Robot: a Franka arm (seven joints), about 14 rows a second.
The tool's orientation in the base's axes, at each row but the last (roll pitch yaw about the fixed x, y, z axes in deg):
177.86 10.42 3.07
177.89 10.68 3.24
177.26 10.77 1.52
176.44 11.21 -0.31
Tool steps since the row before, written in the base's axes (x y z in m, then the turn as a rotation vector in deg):
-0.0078 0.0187 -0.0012 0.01 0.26 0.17
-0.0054 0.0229 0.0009 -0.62 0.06 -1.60
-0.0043 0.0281 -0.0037 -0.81 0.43 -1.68
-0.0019 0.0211 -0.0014 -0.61 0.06 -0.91
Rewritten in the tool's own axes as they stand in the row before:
-0.0065 -0.0192 0.0017 -0.01 -0.25 -0.18
-0.0042 -0.0231 -0.0010 -0.31 -0.16 1.68
-0.0028 -0.0284 0.0029 -0.47 -0.54 1.78
-0.0017 -0.0212 0.0005 -0.42 -0.12 1.01

